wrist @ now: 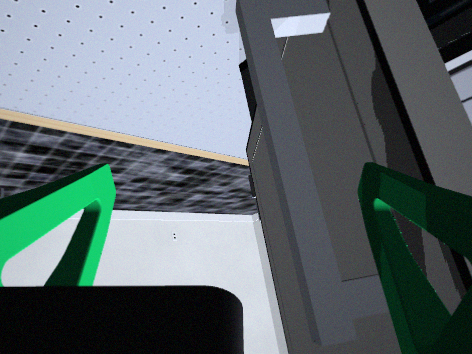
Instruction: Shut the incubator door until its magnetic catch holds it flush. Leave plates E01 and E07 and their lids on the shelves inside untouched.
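Places are measured from the arm's base along level axes (x left, y back, z up), in centimetres.
Pixels of known places: gripper, fingertip midpoint: (236, 177).
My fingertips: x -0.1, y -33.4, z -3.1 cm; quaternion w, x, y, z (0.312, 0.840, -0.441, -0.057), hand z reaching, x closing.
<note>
For each thing: its top centre in the pictures, then the offset to it from my fingertips. "spot": a spot on its surface instead. Level surfaces: height alone.
- incubator door at a spot on its surface: (327, 125) spot: dx +0.4, dy -6.6, dz -3.2 cm
- long lighter grey handle bar at its top centre: (333, 340) dx +1.0, dy -2.0, dz +6.2 cm
- black seam at a spot on its surface: (400, 100) spot: dx +5.3, dy -3.2, dz -0.9 cm
- pale perforated panel at its surface level: dz -27.2 cm
- wooden edge strip at a spot on its surface: (125, 134) spot: dx -46.1, dy -15.6, dz -27.2 cm
The incubator door (327, 125) is a dark grey panel running steeply down the right half of the wrist view. A long lighter grey handle bar (285, 145) stands out from its face, with a bright white patch near its upper end. A black seam (400, 100) runs along the door's right side, beside another grey strip. My gripper (236, 177) is open and empty, with the handle bar between the lines of its two green fingers. The right finger overlaps the door in view; contact cannot be told. Plates E01 and E07 and their lids do not show.
A pale perforated panel (125, 65) with a wooden edge strip (125, 136) fills the upper left. A dark streaked tiled surface (165, 175) lies below it, then a white wall (185, 260). Black and white structures show at the upper right.
</note>
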